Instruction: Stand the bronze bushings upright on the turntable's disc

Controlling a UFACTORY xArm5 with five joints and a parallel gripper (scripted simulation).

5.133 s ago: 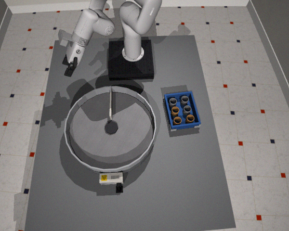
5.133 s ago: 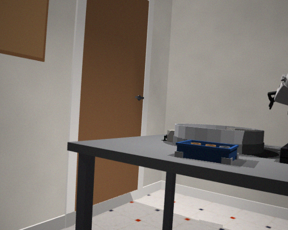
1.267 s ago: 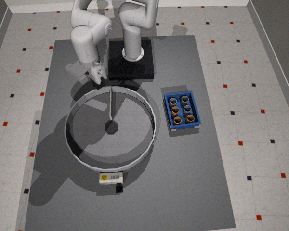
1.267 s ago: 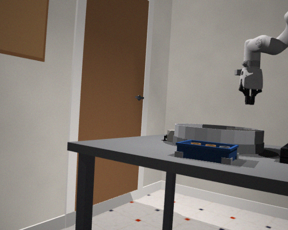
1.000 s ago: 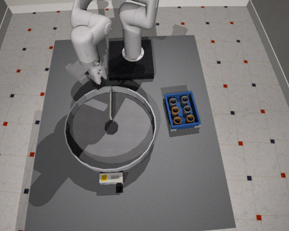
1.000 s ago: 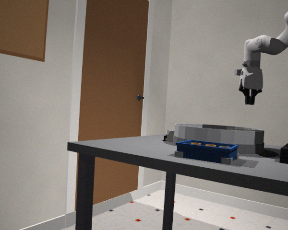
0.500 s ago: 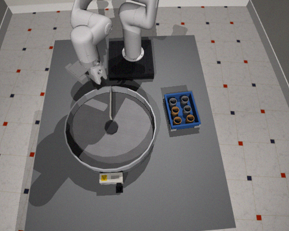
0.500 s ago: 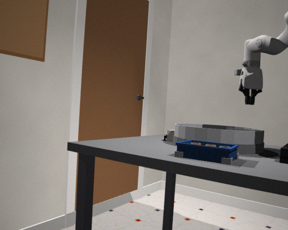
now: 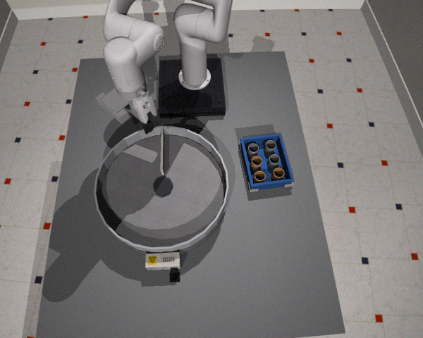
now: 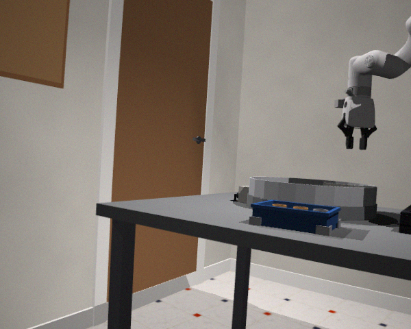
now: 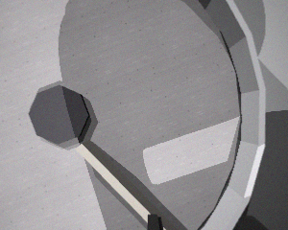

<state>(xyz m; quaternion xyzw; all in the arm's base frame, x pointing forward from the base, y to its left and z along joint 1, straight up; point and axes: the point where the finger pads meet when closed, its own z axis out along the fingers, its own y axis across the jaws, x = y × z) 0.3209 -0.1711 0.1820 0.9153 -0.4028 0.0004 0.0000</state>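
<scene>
My hand is 39 cm to the right of the blue crate, 21 cm above it and 6 cm short of it. The rest, counted from my hand: turntable disc (18 cm below, 13 cm ahead, 3 cm to the left).
</scene>
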